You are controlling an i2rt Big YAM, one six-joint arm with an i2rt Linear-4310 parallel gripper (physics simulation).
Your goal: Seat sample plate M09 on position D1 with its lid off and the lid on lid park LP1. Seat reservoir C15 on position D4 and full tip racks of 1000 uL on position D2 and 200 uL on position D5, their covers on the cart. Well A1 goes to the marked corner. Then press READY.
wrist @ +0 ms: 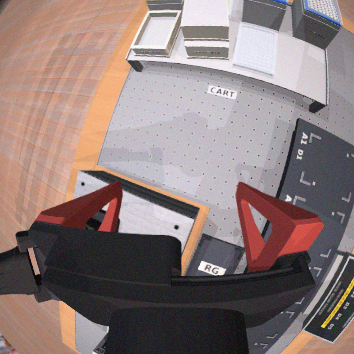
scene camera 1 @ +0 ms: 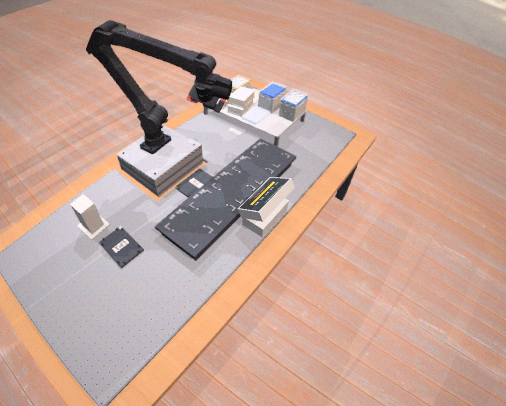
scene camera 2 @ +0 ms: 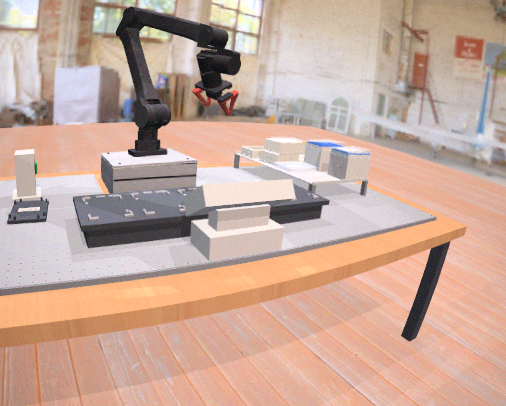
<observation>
One and the same spot on a LP1 pad: (scene camera 2: 33,211) is (scene camera 1: 126,246).
</observation>
